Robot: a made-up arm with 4 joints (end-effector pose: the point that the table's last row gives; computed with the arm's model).
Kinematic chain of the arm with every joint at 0, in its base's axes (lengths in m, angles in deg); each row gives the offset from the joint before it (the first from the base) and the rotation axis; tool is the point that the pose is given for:
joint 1: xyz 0 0 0.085 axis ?
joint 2: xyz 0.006 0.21 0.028 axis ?
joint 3: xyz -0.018 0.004 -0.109 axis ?
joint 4: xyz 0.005 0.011 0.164 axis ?
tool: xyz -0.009 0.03 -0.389
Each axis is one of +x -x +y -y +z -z.
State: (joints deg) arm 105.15 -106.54 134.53 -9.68
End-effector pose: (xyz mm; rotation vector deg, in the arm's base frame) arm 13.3 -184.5 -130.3 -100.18 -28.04 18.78
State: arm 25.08 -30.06 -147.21 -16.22
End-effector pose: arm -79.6 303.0 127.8 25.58 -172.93 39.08
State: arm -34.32 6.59 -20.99 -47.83
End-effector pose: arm -34.8 380.2 -25.4 26.14 27.23 -41.83
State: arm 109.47 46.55 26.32 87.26
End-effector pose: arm 280.3 -214.4 -69.8 -128.04 36.87 120.75
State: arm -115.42 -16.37 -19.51 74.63
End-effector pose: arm -195.2 119.0 389.9 115.56 -55.74 80.52
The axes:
joint 1: -x
joint 2: -y
joint 3: -y
joint 4: +z

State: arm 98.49 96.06 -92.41 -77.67
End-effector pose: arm 162.9 -234.1 -122.9 -79.11 -67.35 -53.55
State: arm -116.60 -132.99 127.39 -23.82
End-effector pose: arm -74.6 -16.9 362.9 113.39 27.52 -9.28
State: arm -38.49 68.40 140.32 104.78
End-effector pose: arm 11.6 52.0 354.9 -130.40 -83.08 -64.05
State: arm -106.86 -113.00 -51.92 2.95
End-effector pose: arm -140.5 -366.5 239.9 20.94 102.08 138.58
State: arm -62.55 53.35 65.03 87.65
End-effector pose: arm 292.7 70.7 293.1 -41.62 -93.86 -2.44
